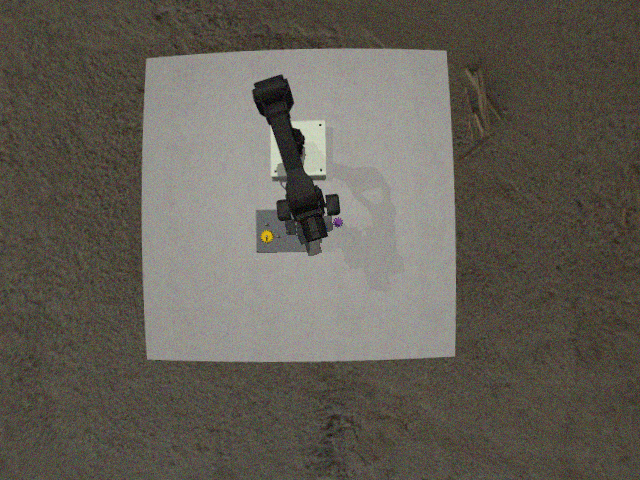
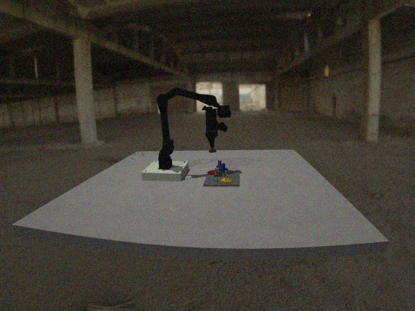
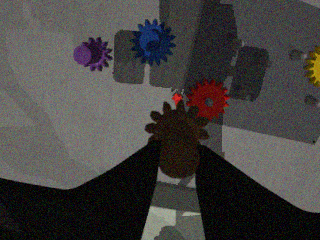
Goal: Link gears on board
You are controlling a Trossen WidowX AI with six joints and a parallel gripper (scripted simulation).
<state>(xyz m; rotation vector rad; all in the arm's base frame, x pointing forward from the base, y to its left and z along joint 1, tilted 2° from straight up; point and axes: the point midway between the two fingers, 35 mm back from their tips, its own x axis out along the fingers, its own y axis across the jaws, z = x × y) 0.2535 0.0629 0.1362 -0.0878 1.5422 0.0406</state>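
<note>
My gripper tip is now 13 cm above the red gear and 4 cm to the left of it. From my gripper tip the other things lie so: brown gear: 1 cm below; red arrow: 14 cm below, 2 cm behind, 1 cm to the right; blue gear: 13 cm below, 6 cm ahead, 4 cm to the left.
</note>
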